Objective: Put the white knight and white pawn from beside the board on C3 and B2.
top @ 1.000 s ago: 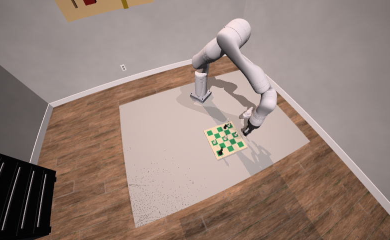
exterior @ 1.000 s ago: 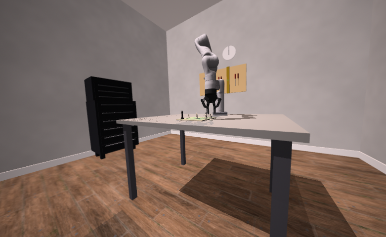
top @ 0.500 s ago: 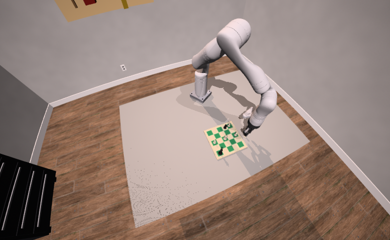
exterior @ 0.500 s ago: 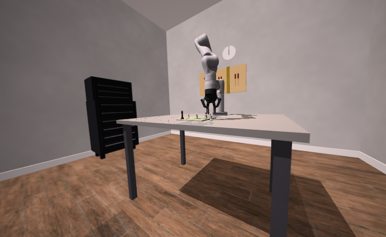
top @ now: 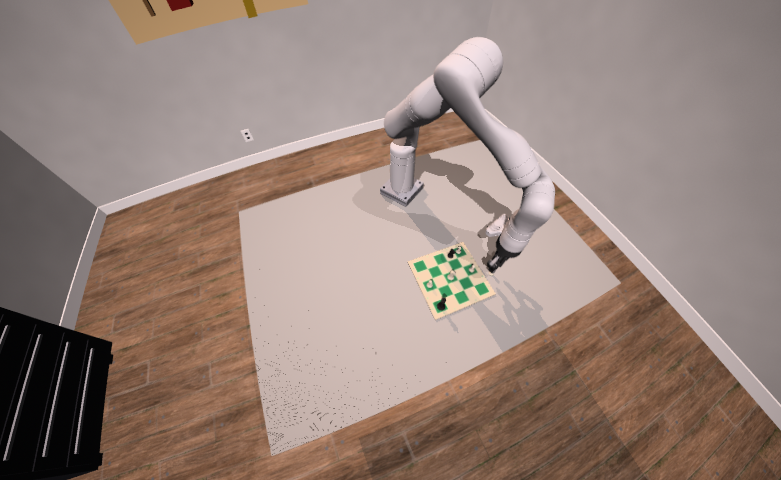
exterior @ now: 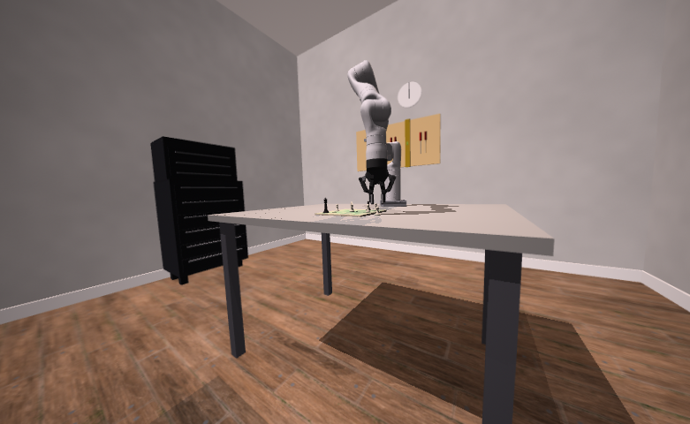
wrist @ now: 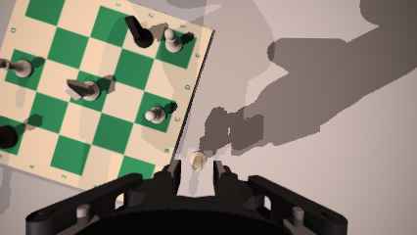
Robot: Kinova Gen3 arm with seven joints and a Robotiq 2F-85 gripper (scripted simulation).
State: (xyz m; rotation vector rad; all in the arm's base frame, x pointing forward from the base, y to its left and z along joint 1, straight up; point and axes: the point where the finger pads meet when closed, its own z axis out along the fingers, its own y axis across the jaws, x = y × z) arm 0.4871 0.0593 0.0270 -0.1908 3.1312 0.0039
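Now: hand 130 mm to the left of the tall cream piece, 60 mm past it and 40 mm above it. From my hand the other things lie so: cream chessboard 130 mm to the right, 60 mm behind, 50 mm below.
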